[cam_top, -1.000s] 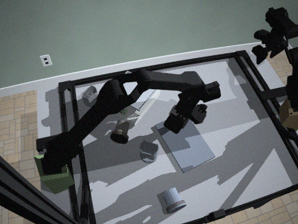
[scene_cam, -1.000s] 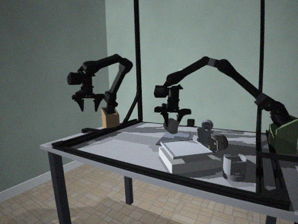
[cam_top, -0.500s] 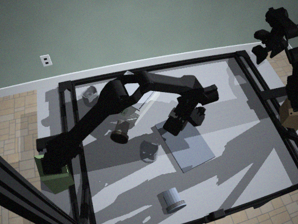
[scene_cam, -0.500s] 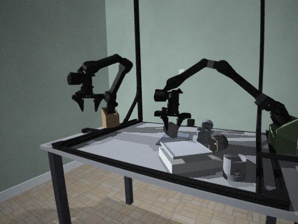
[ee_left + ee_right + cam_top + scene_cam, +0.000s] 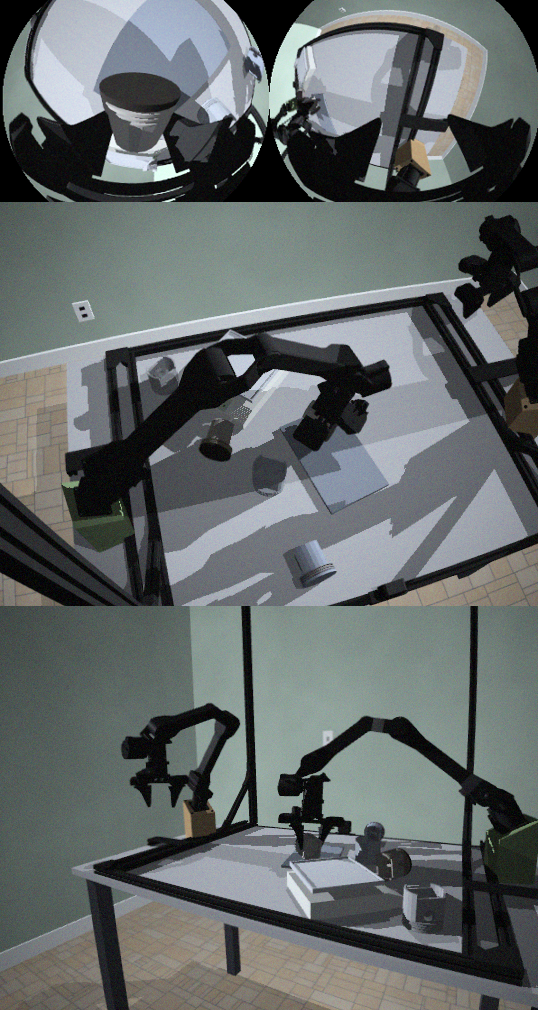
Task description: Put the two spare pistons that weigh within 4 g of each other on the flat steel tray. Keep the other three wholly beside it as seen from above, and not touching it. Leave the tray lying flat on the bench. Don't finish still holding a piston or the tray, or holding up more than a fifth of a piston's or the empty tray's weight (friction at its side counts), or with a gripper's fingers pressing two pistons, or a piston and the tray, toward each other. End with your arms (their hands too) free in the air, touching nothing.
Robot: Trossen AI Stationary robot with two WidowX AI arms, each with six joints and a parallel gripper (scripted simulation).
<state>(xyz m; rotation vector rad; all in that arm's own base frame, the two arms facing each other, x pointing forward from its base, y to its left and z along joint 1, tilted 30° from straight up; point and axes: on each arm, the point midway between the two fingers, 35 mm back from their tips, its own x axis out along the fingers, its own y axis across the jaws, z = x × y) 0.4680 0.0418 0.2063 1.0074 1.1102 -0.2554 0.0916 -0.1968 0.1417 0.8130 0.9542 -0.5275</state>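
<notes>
Now: the flat steel tray 7 cm below my left hand, 7 cm behind it and 1 cm to the right of it. Also, from my left hand: white scale: 20 cm ahead, 14 cm to the left, 2 cm below.
</notes>
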